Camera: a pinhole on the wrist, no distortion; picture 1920 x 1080 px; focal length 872.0 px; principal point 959.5 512.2 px. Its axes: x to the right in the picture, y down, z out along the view. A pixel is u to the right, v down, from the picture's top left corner.
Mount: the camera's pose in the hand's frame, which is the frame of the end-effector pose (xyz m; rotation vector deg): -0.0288 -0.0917 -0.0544 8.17 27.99 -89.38
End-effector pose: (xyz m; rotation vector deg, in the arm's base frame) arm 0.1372 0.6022 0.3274 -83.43 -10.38 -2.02
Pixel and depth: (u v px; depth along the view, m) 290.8 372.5 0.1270
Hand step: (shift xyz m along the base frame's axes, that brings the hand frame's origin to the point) -0.0332 0.0929 0.0593
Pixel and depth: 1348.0 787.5 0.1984
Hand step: 0.0263 0.0521 0.2626
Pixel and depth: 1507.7 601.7 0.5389
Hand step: 0.0040 0.2222 0.6489
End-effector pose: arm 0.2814 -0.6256 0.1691 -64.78 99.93 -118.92
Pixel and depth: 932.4 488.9 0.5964
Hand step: 0.3629 -0.3314 0.3176
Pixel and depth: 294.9 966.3 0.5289
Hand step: 0.0576 -0.6342 0.0886
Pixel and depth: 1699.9 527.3 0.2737
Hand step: 0.1809 0.0293 0.3831
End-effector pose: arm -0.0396 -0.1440 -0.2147 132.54 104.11 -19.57
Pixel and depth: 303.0 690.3 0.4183
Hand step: 0.0438 0.0224 -0.4523
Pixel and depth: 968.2 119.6 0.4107
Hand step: -0.3049 -0.1524 -0.3016
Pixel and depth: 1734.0 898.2 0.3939
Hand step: -0.5098 0.2857 -0.1791
